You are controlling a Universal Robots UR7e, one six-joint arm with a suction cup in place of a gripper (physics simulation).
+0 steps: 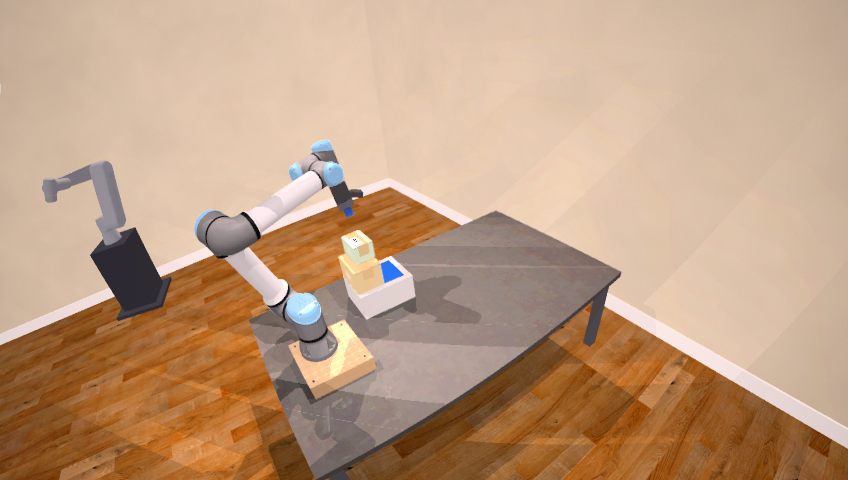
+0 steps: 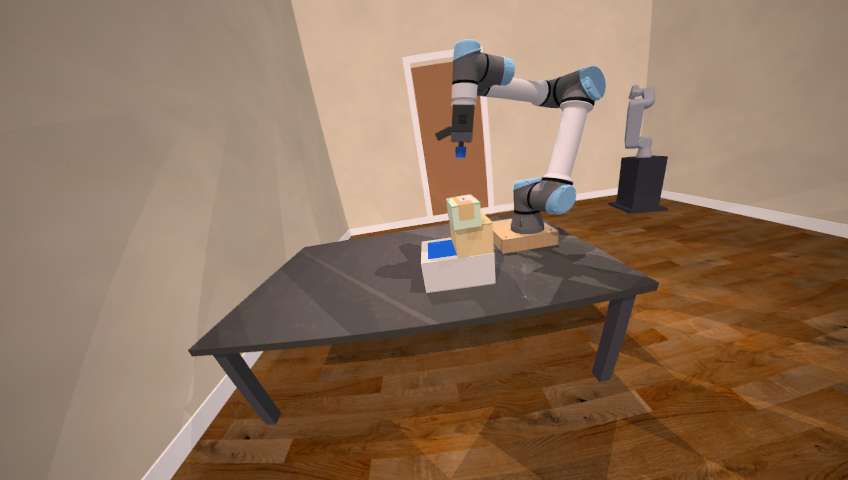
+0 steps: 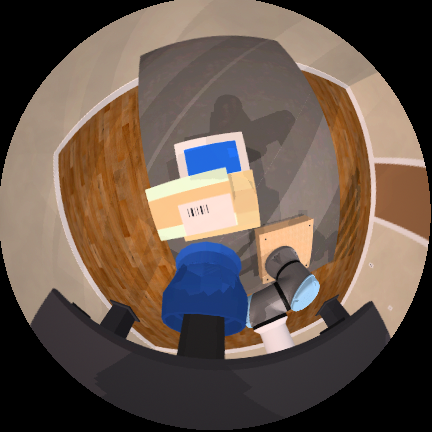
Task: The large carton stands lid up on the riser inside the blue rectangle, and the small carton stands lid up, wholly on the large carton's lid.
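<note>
The small carton point(image 1: 359, 250) point(image 2: 465, 220) point(image 3: 167, 207), pale green with tan tape and a barcode label on top, rests on the large carton's lid and appears to overhang one edge. The tan large carton point(image 1: 364, 279) point(image 2: 474, 243) point(image 3: 247, 200) stands at one end of the white riser point(image 1: 387, 299) point(image 2: 458, 274) point(image 3: 180, 156), reaching the riser's edge, apparently partly outside the blue rectangle point(image 1: 391, 270) point(image 2: 440, 249) point(image 3: 212, 157). The rectangle's covered part is hidden. My blue suction cup point(image 1: 348, 212) point(image 2: 460, 152) point(image 3: 207, 255) is open and empty, above and clear of the small carton.
The riser stands on the dark table point(image 1: 505, 249) point(image 2: 333, 303) point(image 3: 175, 80). My arm's wooden base block point(image 1: 355, 350) point(image 2: 526, 240) point(image 3: 268, 243) is beside it. A second grey arm stands on a dark pedestal point(image 1: 127, 273) point(image 2: 642, 181) on the floor, away from the table.
</note>
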